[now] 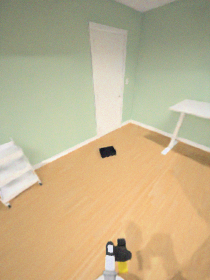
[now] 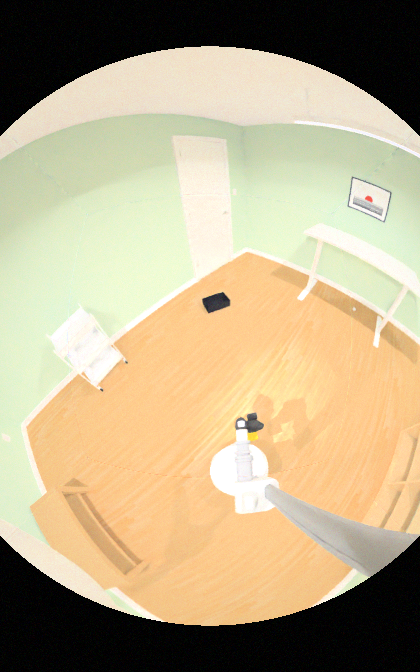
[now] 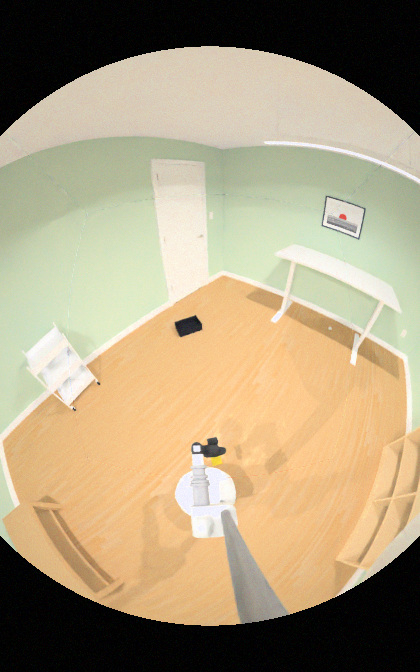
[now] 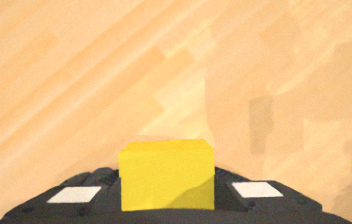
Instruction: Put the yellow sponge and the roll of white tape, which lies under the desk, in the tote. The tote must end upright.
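Frame: origin at the robot's base, x ahead, y left, z up, level; metres.
Where they show: gripper, fingertip midpoint: [image 4: 168, 180].
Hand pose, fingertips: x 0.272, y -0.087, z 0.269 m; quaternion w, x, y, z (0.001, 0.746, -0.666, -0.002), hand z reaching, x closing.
After its pixels a point has its place.
The yellow sponge [image 1: 123, 267] {x 0.224, y -0.098, z 0.298 m} [image 2: 253, 436] [image 3: 216, 461] [image 4: 167, 182] {x 0.280, y -0.086, z 0.298 m} sits between the two dark fingers of my gripper [image 1: 122, 254] [image 2: 254, 426] [image 3: 214, 451] [image 4: 168, 180] {x 0.272, y -0.087, z 0.269 m}, which is shut on it and holds it above the floor near my base. The black tote [image 1: 108, 154] {x 1.750, y 0.061, z 0.031 m} [image 2: 220, 306] [image 3: 191, 330] stands upright on the floor, well ahead near the door. The roll of white tape [image 2: 354, 309] [image 3: 330, 328] is a tiny white spot on the floor under the desk, between its legs, at the right.
The white desk [image 1: 192, 108] {x 1.894, y -1.296, z 0.923 m} [image 2: 362, 252] [image 3: 340, 272] stands along the right wall. A white cart [image 2: 77, 322] [image 3: 46, 346] stands by the left wall. A low wooden table [image 2: 60, 530] [image 3: 37, 540] is at lower left. A wooden shelf unit [image 3: 356, 562] is at lower right.
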